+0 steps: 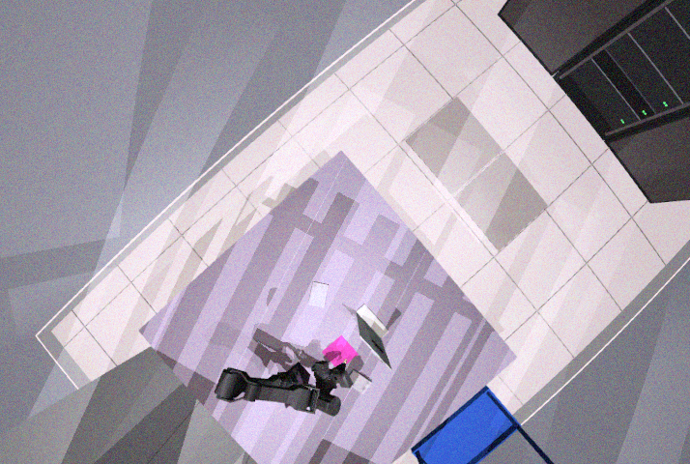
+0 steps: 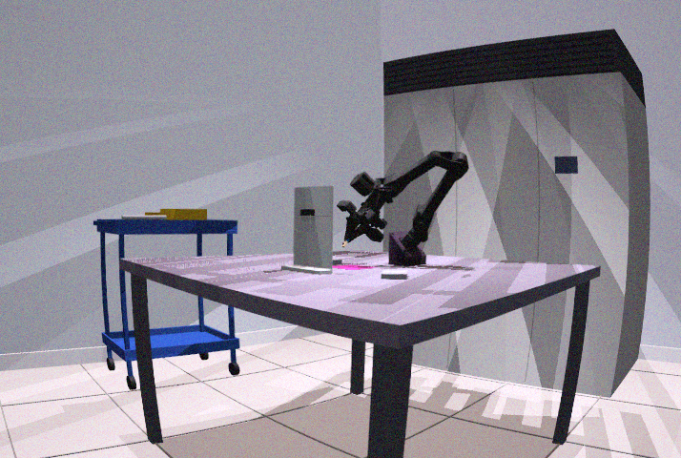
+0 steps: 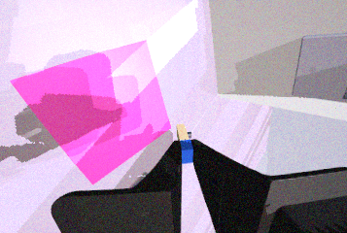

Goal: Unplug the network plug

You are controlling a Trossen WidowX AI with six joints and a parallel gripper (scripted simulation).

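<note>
The pink marked square lies 10 mm behind my gripper tip, 10 mm to the left of it and 80 mm below it. Also, from my gripper tip: network plug (10 mm ahead); then grey panel (180 mm ahead, 10 mm to the left, 30 mm above).
</note>
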